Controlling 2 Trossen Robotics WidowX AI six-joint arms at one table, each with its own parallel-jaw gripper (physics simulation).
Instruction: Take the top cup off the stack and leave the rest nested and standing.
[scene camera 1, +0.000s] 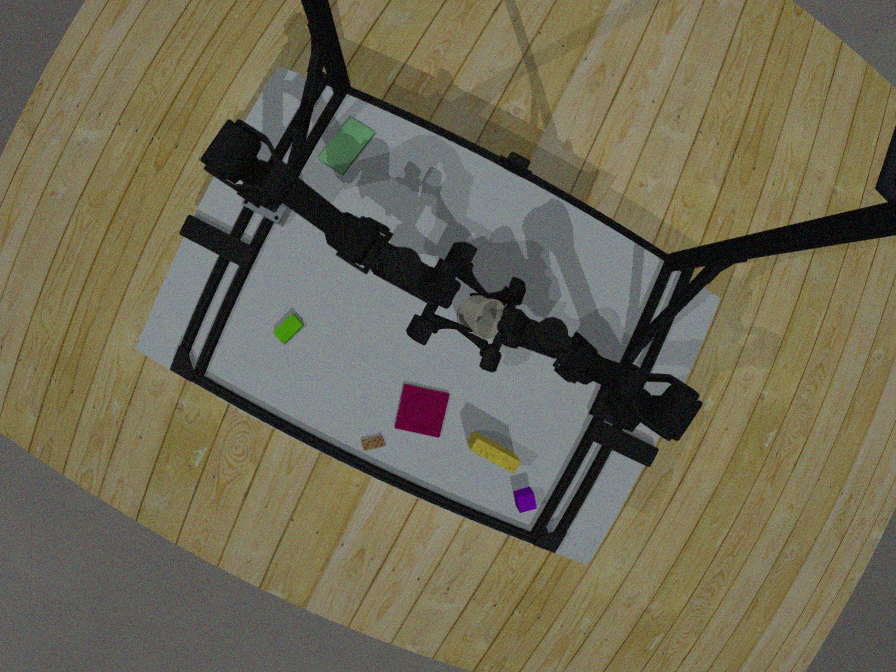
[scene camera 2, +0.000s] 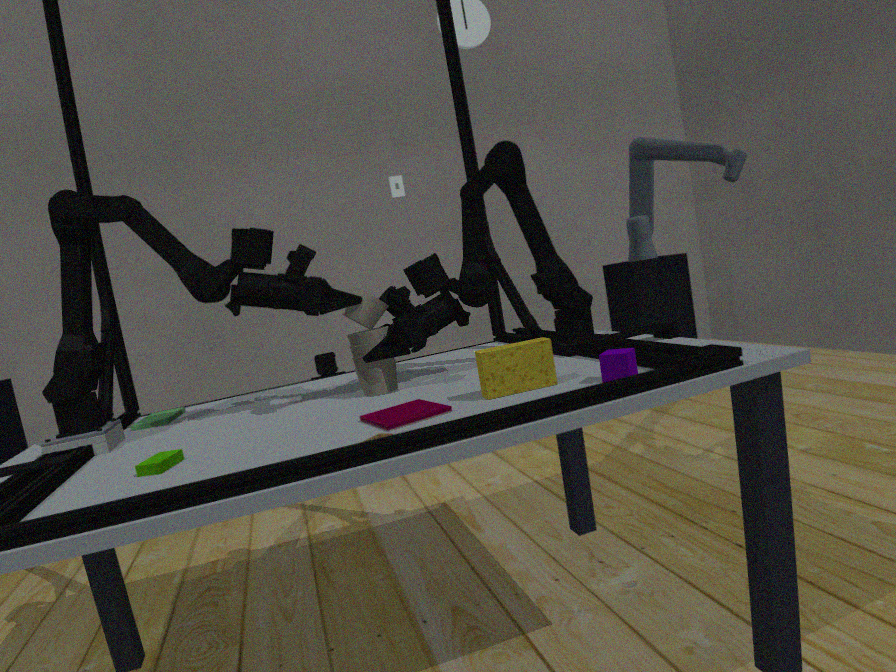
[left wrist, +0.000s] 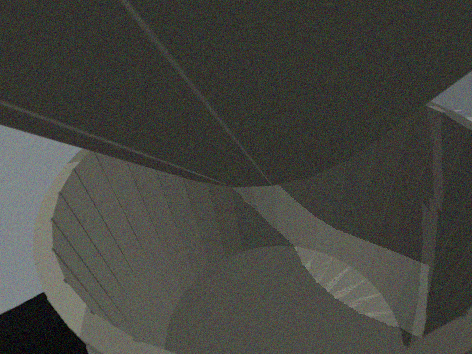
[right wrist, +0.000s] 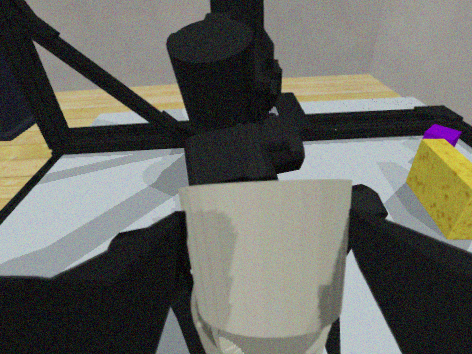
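Where they show: left gripper, fingertip midpoint: (scene camera 2: 359, 361) (left wrist: 266, 253); right gripper, fingertip midpoint: (scene camera 1: 480, 314) (scene camera 2: 359, 299) (right wrist: 266, 220); left arm's base, origin of the base link: (scene camera 1: 618, 402) (scene camera 2: 576, 338); right arm's base, origin of the base link: (scene camera 2: 82, 430).
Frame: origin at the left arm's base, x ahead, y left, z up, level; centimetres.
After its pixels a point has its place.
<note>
The top cup (scene camera 1: 475, 312) {z 17.0, x 40.7, y -4.0 cm} (scene camera 2: 366, 311) {z 12.7, x 39.3, y -0.8 cm} (right wrist: 270, 250) {z 15.6, x 41.5, y -4.4 cm}, beige and plain, is held tilted just above the stack; in the left wrist view its dark outside (left wrist: 225, 75) fills the top. My right gripper (scene camera 2: 359, 300) {z 14.8, x 39.5, y -4.2 cm} (right wrist: 266, 220) {z 14.8, x 39.5, y -4.2 cm} is shut on it. The remaining nested stack (scene camera 2: 374, 372) (left wrist: 44, 250) stands upright on the table, its mouth partly under the tilted cup. My left gripper (scene camera 2: 369, 355) {z 4.1, x 41.5, y -3.9 cm} is shut on the stack's side, lower than my right gripper. Whether the two cups touch is hard to tell, and the stack's lower rims are hidden.
A magenta slab (scene camera 1: 421, 410) {z -1.4, x 40.6, y 18.8 cm} (scene camera 2: 406, 413) {z -1.3, x 40.6, y 20.5 cm}, yellow sponge (scene camera 1: 493, 452) {z 4.8, x 23.9, y 20.0 cm} (scene camera 2: 516, 367) {z 1.7, x 23.6, y 22.0 cm} (right wrist: 442, 187) {z 2.2, x 24.3, y 19.0 cm}, purple cube (scene camera 1: 524, 499) {z 1.9, x 11.8, y 28.1 cm} (scene camera 2: 618, 364) {z 0.4, x 12.0, y 30.5 cm}, small orange brick (scene camera 1: 373, 441) {z -1.3, x 47.4, y 29.3 cm}, lime block (scene camera 1: 288, 327) {z -0.6, x 73.9, y 14.0 cm} (scene camera 2: 159, 462) {z -0.7, x 73.6, y 17.4 cm} and green slab (scene camera 1: 346, 144) {z -1.2, x 79.6, y -27.7 cm} (scene camera 2: 158, 418) {z -1.1, x 79.3, y -24.5 cm} lie around the table (scene camera 1: 325, 376) {z -2.2, x 62.5, y 20.6 cm}. Black rails border it.
</note>
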